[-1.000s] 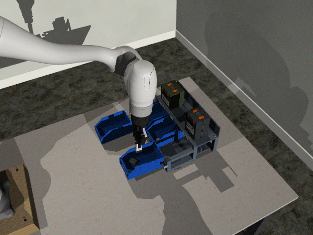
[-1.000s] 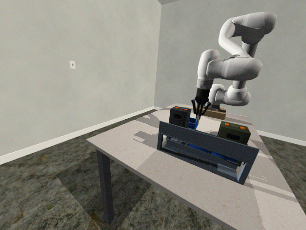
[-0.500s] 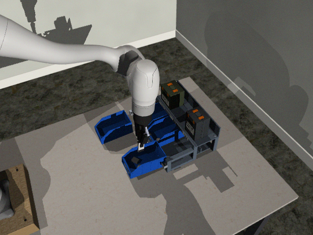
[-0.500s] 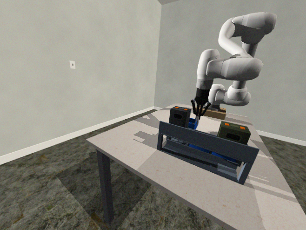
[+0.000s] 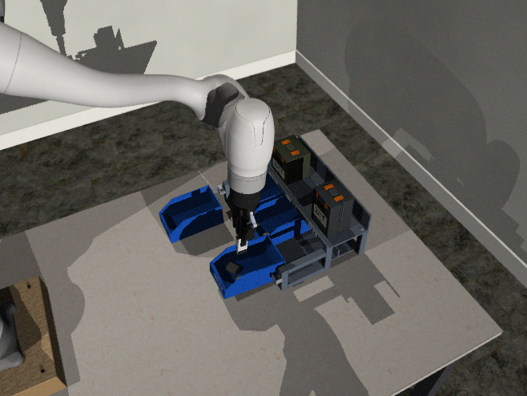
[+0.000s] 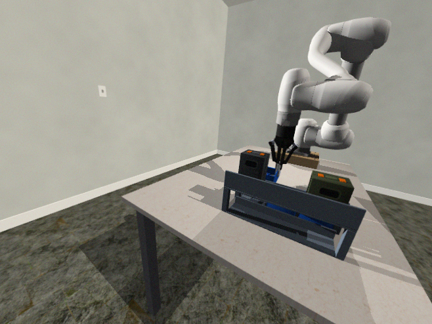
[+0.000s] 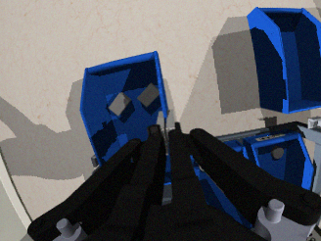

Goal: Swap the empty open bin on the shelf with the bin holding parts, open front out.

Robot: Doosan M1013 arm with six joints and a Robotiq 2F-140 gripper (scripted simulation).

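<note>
The shelf's lower level is 190 mm ahead of my hand, 100 mm below it and 70 mm to the left of it. The rest, counted from my hand: green box: 250 mm ahead, 180 mm to the left, 50 mm above; then shelf back panel: 320 mm ahead, 70 mm to the left, 30 mm above.
</note>
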